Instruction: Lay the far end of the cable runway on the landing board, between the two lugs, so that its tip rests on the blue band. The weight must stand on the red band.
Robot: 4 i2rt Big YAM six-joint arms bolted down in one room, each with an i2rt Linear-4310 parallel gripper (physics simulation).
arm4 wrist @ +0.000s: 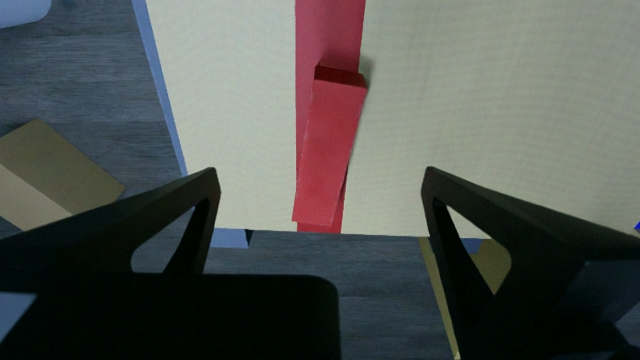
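The red weight (pixel 330 145), a long red block, is on the red band (pixel 330 30) of a cream board (pixel 475 125), in the middle of the arm4 wrist view. It is turned slightly from the band's line, and its lower end is near the board's edge. My arm4 gripper (pixel 321 175) is open; its two dark fingers are spread on either side of the weight's lower half, with gaps on both sides. Whether the fingertips are above the board or level with the weight is hard to tell. The blue band and the two lugs cannot be made out. The arm1, arm2 and arm3 grippers do not show.
A tan block (pixel 65 165) is at the left, beyond the board's blue-grey side edge (pixel 160 90). A pale rounded thing (pixel 22 10) is in the upper left corner. A thin tan edge (pixel 440 295) runs below the board, beside the right finger. Dark wood-grained floor (pixel 95 85) shows around.
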